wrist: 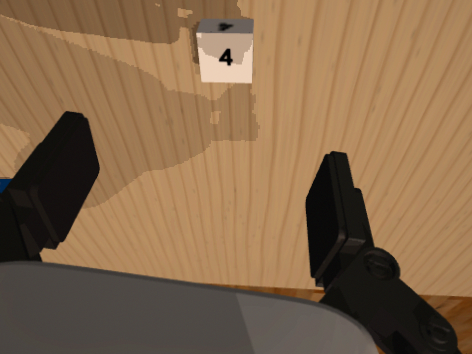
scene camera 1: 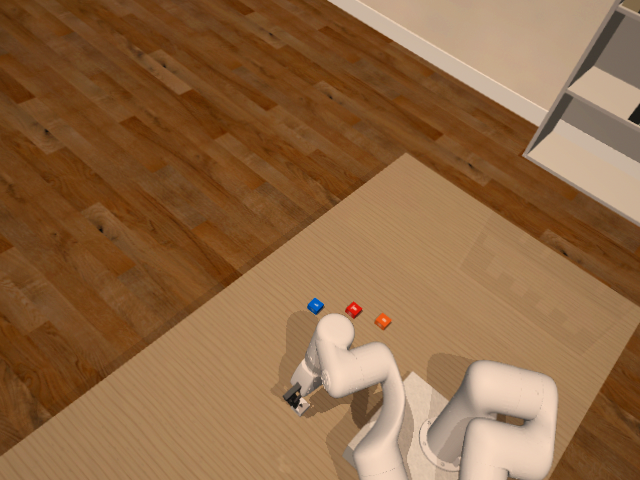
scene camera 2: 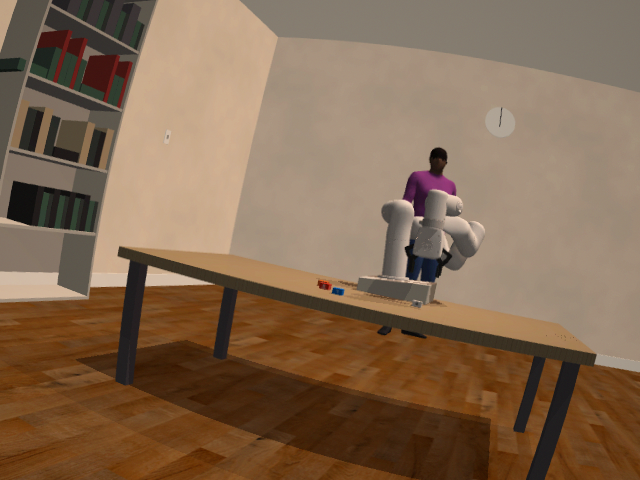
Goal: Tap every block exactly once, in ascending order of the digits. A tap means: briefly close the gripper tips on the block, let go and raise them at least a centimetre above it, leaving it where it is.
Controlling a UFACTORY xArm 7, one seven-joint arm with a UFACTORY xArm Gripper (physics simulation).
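Note:
A white block (scene camera 1: 302, 406) (scene camera 2: 416, 303) (wrist: 226, 58) with the digit 4 stands on the table; in the wrist view it is at the upper middle, beyond the fingertips, partly in shadow. My gripper (scene camera 1: 295, 398) (scene camera 2: 425, 272) (wrist: 205, 158) is open and empty, above the table with its fingers apart; in scene camera 1 it partly covers the white block. A blue block (scene camera 1: 315, 305) (scene camera 2: 338, 291) (wrist: 4, 184), a red block (scene camera 1: 353, 310) (scene camera 2: 325, 285) and an orange block (scene camera 1: 383, 320) sit apart from it. Their digits are too small to read.
The arm's pale base plate (scene camera 1: 429, 395) (scene camera 2: 379, 287) stands on the table (scene camera 1: 403, 206) (scene camera 2: 206, 268). The table's edge and the wooden floor (wrist: 455, 312) show low in the wrist view. A person (scene camera 2: 431, 183) stands behind the arm. A bookshelf (scene camera 2: 74, 263) is off to the side.

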